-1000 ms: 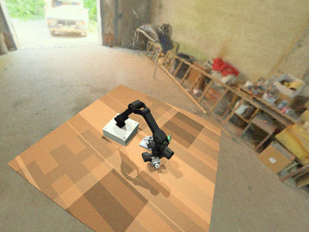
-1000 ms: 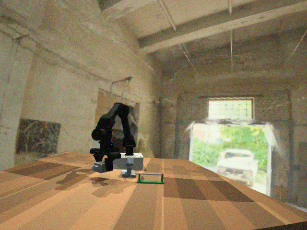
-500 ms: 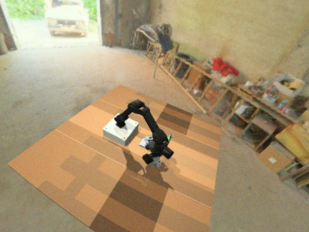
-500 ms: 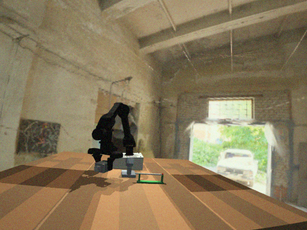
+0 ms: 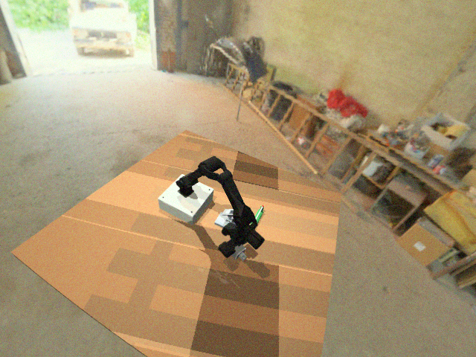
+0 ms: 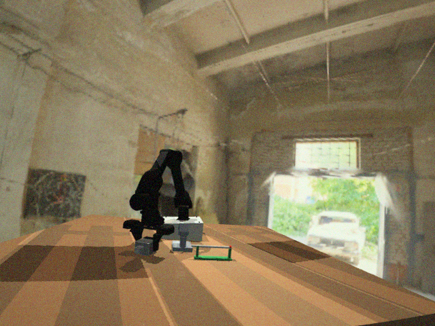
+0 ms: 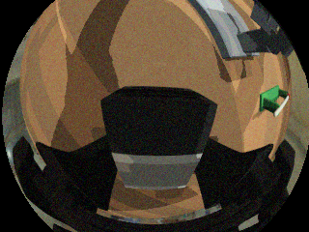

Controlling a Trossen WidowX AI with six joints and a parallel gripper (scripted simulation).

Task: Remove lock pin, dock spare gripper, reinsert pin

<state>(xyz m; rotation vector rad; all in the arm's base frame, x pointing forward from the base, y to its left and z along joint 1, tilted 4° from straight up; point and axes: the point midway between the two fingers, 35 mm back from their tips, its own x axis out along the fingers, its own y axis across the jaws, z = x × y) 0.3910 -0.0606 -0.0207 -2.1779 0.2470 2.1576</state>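
Now: the spare gripper 10 mm ahead of my gripper tip and 20 mm above it. The rest, counted from my gripper tip: green cradle 20 mm behind, 250 mm to the left, 10 mm above; then socket 120 mm behind, 110 mm to the left, 40 mm above.
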